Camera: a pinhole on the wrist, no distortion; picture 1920 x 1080 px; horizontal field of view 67.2 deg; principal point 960.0 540.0 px. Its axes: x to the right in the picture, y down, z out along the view. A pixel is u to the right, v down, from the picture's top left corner.
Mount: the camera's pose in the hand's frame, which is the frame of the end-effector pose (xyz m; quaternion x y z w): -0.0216 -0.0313 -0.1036 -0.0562 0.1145 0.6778 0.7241
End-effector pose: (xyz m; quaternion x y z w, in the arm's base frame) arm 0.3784 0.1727 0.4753 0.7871 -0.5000 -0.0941 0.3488
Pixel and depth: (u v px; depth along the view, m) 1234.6 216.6 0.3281
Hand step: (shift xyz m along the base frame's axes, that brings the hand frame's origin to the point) -0.1285 -0.1858 -0.0608
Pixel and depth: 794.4 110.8 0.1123
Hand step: 0.0215 -0.0154 -0.0127
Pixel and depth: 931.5 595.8 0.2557
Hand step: -0.0947 -0.0652 -0.0933
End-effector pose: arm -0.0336 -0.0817 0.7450 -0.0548 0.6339 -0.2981 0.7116
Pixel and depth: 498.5 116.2 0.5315
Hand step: 0.3857 -0.2835 -0.0283
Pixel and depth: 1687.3 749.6 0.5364
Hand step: 0.4606 0.2074 -0.0664
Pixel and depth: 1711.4 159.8 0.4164
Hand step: 0.3211 0.0804 -0.1958
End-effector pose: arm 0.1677 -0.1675 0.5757 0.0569 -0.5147 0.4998 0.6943
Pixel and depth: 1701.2 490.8 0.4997
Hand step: -0.4612 0.0115 0.0432
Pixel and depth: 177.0 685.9 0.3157
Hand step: -0.0703 -0.2269 0.1396
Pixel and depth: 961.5 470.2 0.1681
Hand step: -0.0445 -0.0297 0.0248
